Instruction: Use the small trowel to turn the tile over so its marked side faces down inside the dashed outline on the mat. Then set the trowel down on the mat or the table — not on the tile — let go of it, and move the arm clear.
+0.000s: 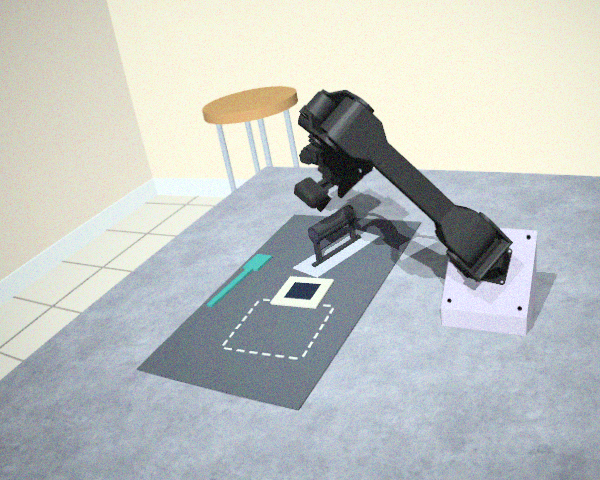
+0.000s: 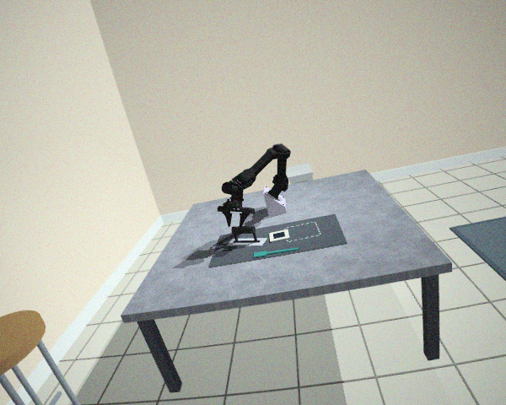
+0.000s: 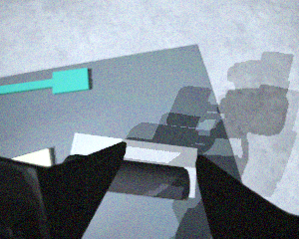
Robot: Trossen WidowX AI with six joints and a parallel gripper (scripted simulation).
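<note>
My gripper tip is 4 cm past the cream tile, 20 cm to the right of it and 10 cm above it. The rest, counted from my gripper tip: teal trowel: 13 cm ahead, 18 cm to the left, 10 cm below; then dark mat: 1 cm behind, 19 cm to the left, 12 cm below.
</note>
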